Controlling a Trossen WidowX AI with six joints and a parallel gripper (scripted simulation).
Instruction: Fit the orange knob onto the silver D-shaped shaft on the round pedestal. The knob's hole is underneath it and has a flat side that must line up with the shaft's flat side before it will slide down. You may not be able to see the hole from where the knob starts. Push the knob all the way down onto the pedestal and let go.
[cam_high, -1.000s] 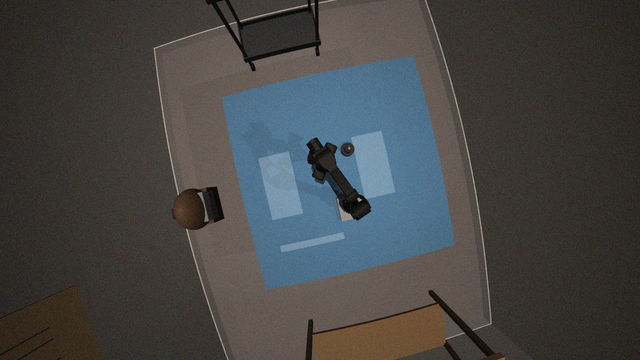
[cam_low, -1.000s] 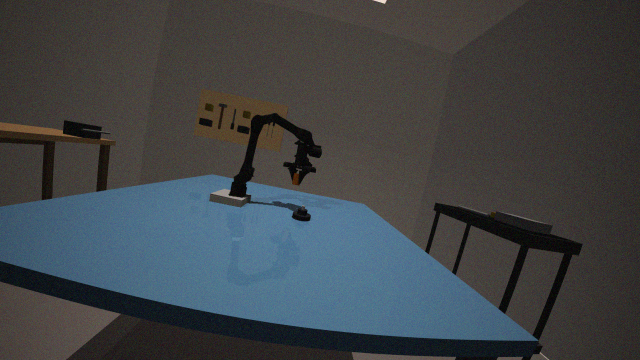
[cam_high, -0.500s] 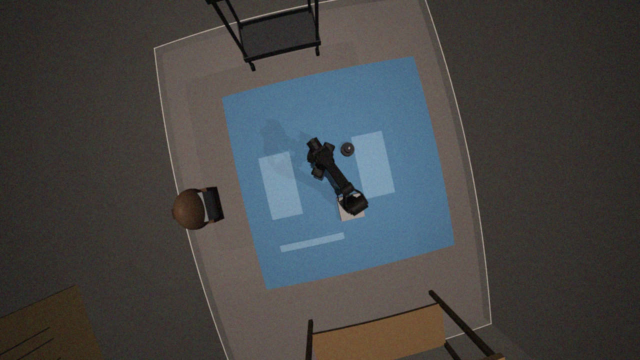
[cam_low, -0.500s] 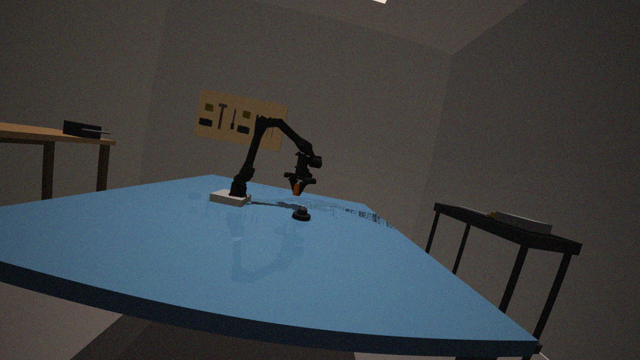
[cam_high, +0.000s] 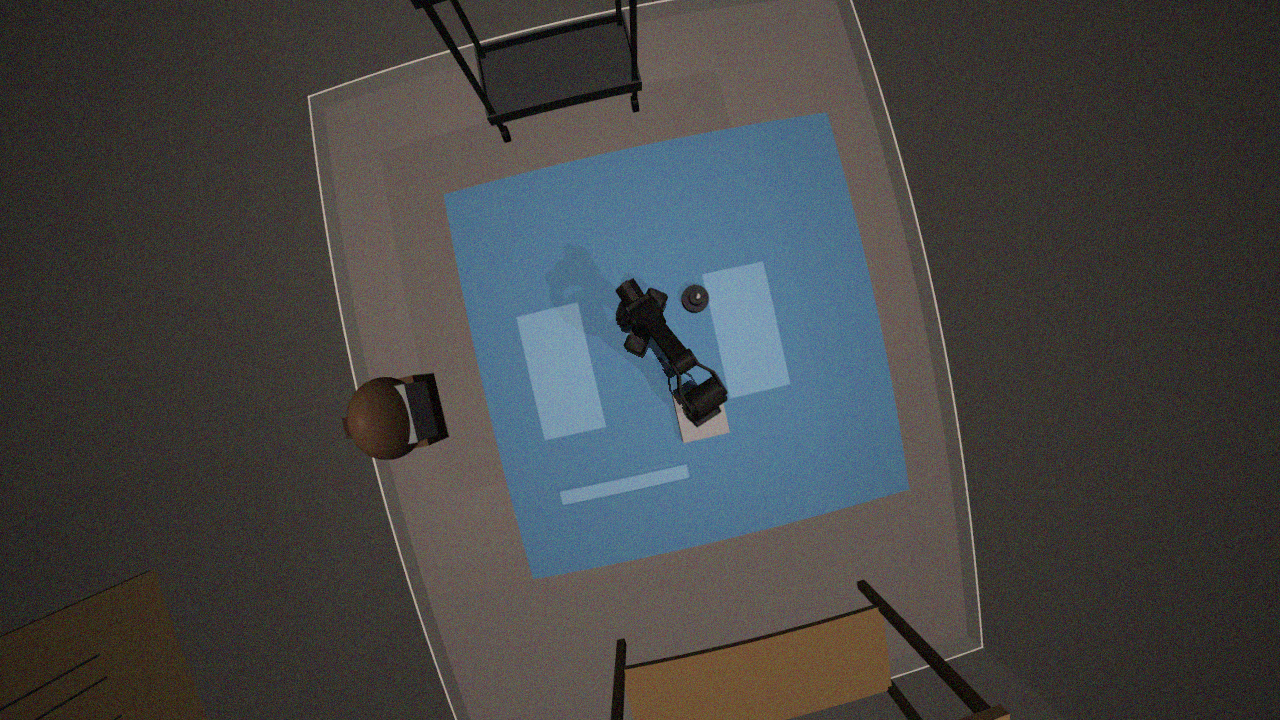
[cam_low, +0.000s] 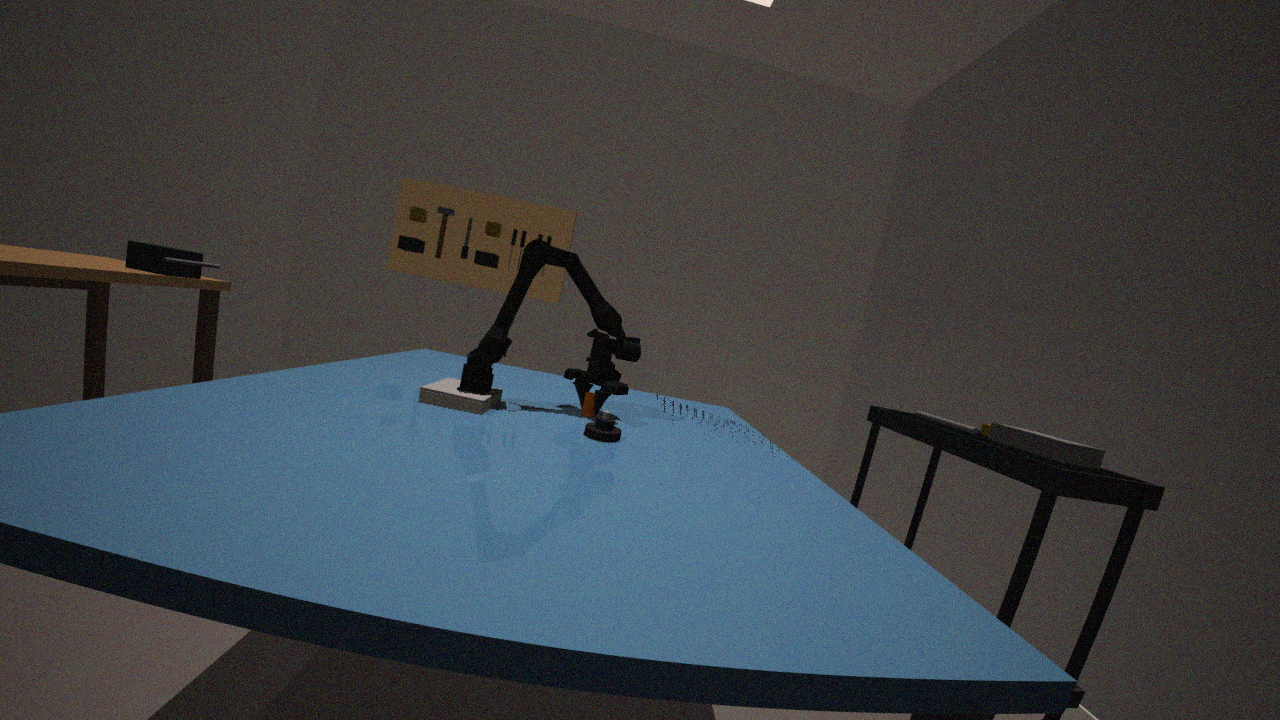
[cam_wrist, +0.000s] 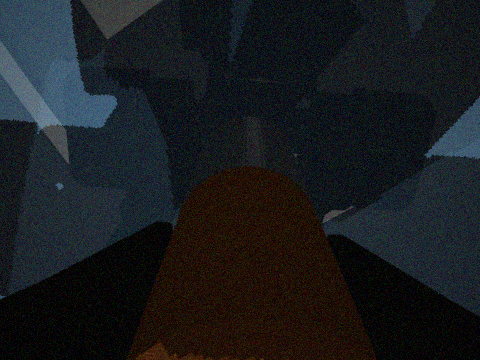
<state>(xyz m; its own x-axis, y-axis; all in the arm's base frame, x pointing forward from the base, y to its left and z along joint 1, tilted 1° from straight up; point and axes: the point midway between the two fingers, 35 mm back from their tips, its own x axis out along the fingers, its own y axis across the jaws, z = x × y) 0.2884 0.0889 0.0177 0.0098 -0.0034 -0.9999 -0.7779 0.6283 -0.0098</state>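
Right now the orange knob is 30 mm above my gripper tip. Also, from my gripper tip: round dark pedestal 170 mm to the right, 40 mm ahead, 20 mm above.
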